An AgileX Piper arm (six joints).
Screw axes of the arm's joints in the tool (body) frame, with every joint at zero. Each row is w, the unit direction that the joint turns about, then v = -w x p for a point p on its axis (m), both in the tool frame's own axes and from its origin. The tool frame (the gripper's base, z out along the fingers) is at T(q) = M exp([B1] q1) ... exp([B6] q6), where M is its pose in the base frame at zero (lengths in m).
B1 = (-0.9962, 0, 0.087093, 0, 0.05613, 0)
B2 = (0, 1, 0, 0.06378, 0, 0.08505)
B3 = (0, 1, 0, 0.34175, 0, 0.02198)
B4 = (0, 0, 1, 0, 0, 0)
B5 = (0, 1, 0, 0.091, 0, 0)
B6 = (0, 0, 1, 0, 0, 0)
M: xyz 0.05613 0 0.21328 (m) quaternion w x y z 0.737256 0 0.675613 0
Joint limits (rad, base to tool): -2.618..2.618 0..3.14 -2.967..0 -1.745..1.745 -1.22..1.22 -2.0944..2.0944
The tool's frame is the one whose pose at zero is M.
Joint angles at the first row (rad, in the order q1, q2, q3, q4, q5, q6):
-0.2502, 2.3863, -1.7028, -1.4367, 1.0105, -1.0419
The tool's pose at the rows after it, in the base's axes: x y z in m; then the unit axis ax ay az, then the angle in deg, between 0 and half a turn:
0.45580, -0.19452, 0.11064, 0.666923, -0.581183, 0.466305, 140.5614
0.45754, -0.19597, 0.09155, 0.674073, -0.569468, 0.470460, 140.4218
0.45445, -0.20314, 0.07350, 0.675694, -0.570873, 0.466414, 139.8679
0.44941, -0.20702, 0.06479, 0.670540, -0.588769, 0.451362, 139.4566
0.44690, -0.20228, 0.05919, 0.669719, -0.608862, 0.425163, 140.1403
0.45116, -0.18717, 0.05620, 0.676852, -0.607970, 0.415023, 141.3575
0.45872, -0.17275, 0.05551, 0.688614, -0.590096, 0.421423, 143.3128
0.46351, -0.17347, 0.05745, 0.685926, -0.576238, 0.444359, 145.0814
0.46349, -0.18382, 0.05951, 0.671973, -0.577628, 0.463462, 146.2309
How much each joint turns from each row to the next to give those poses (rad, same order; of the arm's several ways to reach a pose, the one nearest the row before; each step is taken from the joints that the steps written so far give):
0.0000, 0.0442, 0.0000, -0.0487, -0.0245, 0.0554
-0.0030, 0.0437, -0.0001, -0.0504, -0.0144, 0.0435
-0.0162, 0.0394, 0.0001, -0.0280, -0.0056, 0.0351
-0.0095, 0.0146, 0.0009, 0.0316, 0.0095, 0.0048
0.0073, 0.0030, 0.0000, 0.0773, 0.0028, -0.0248
0.0314, 0.0013, 0.0000, 0.0410, -0.0019, -0.0136
0.0301, 0.0000, 0.0000, -0.0081, -0.0253, 0.0027
-0.0018, 0.0000, 0.0000, -0.0631, -0.0320, 0.0490
-0.0224, 0.0000, 0.0000, -0.0568, -0.0202, 0.0612

